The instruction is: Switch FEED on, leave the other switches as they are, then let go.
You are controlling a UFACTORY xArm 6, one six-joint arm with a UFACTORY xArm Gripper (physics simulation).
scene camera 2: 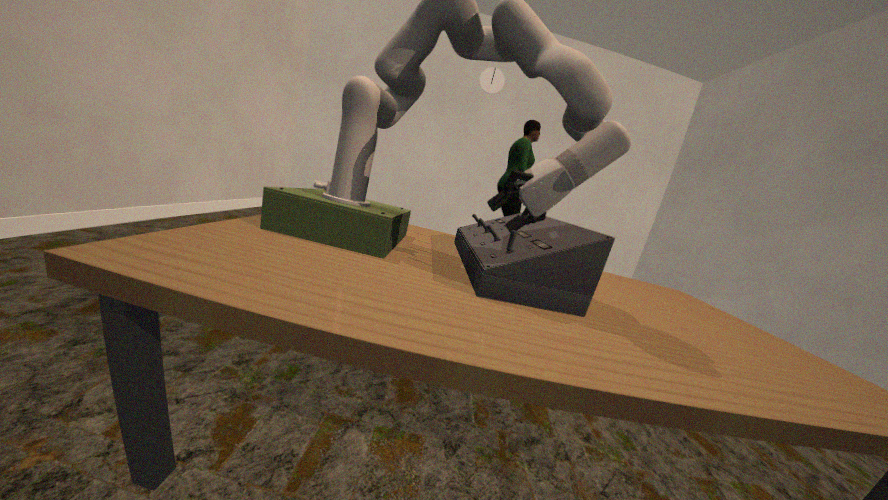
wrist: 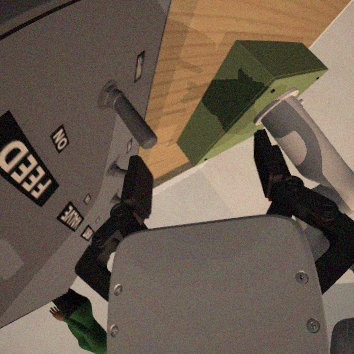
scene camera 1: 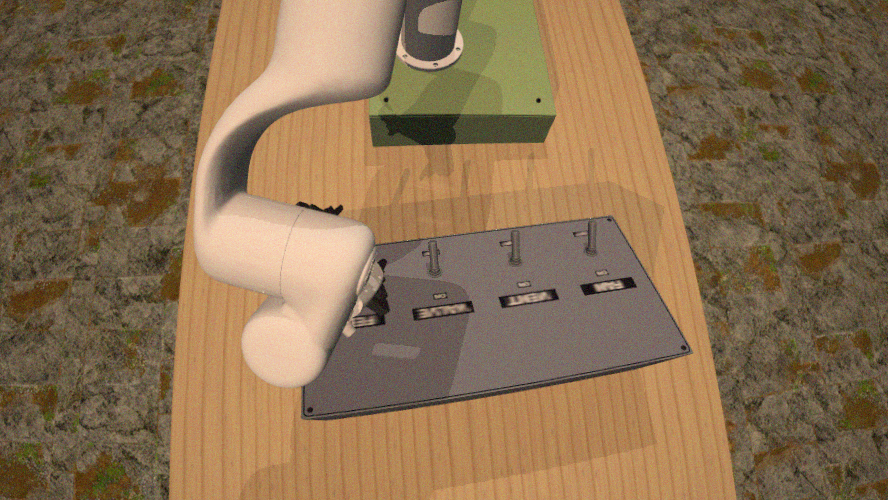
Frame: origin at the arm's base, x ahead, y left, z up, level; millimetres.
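Seen in the pictures: gripper, fingertip midpoint: [scene camera 2: 499,218] [wrist: 197,154]; arm's base, link origin: [scene camera 2: 346,201] [wrist: 273,105] [scene camera 1: 427,44].
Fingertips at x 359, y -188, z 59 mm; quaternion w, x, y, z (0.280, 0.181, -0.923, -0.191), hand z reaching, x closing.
Offsets run from my fingertips to a thing's top centre. Level surfaces: height alone.
The FEED lever {20 mm right, 34 mm ahead, 16 mm down} [scene camera 2: 510,240] [wrist: 131,120] stands on the dark sloped switch panel [scene camera 1: 559,335] [scene camera 2: 534,282] [wrist: 30,65]. In scene camera 2 it leans away from the robot base, toward its ON side; the arm hides it in scene camera 1. The VALVE lever {101 mm left, 33 mm ahead, 27 mm down} [scene camera 1: 433,256], VENT lever {221 mm left, 44 mm ahead, 27 mm down} [scene camera 1: 515,247] and FAN lever {340 mm left, 56 mm ahead, 27 mm down} [scene camera 1: 591,237] lean the other way, toward the robot base. My gripper [scene camera 2: 507,212] [wrist: 197,154] is open and empty, with its fingers wide apart. In the wrist view the FEED lever's free end shows close to the left finger's tip; contact cannot be told.
The panel lies on the wooden table {158 mm down} [scene camera 1: 236,447] [scene camera 2: 372,310]. The arm's green base block [scene camera 1: 459,129] [scene camera 2: 323,224] [wrist: 215,110] stands on the panel's lever side. A person in green [scene camera 2: 517,155] [wrist: 85,320] shows in the background.
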